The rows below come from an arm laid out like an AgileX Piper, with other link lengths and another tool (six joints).
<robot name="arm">
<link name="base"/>
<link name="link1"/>
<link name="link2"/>
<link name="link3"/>
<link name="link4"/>
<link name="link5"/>
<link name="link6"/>
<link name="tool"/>
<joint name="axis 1" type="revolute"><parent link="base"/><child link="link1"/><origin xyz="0.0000 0.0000 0.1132"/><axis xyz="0 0 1"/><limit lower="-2.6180" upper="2.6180"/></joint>
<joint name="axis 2" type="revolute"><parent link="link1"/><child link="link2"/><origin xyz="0.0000 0.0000 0.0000"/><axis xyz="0 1 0"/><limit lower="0.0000" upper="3.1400"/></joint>
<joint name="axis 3" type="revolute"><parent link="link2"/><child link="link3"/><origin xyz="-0.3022 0.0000 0.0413"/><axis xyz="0 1 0"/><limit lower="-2.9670" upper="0.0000"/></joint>
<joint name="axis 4" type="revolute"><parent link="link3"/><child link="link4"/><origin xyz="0.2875 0.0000 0.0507"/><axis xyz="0.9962 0 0.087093"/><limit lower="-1.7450" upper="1.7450"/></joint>
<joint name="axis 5" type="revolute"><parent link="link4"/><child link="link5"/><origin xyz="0.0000 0.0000 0.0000"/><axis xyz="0 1 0"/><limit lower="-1.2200" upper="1.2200"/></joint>
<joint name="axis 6" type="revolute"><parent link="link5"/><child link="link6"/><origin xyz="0.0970 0.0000 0.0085"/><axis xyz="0.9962 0 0.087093"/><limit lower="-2.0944" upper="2.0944"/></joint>
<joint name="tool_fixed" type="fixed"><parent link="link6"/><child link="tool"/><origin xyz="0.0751 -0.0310 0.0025" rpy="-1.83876 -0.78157 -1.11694"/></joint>
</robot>
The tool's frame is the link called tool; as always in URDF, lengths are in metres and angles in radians.
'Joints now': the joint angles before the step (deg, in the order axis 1, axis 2, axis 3, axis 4, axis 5, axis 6). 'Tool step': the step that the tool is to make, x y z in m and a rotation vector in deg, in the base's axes. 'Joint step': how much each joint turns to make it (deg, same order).
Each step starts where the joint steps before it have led.
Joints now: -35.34 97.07 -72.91 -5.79 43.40 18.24
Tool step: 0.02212 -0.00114 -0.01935 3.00 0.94 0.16
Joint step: 0.95 5.38 -4.04 2.08 1.15 0.00
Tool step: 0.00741 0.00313 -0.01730 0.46 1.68 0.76
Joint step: 1.10 2.41 -0.09 -0.97 -0.62 0.81
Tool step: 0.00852 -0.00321 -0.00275 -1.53 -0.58 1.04
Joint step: 0.52 1.08 -0.57 -1.17 -1.84 0.10
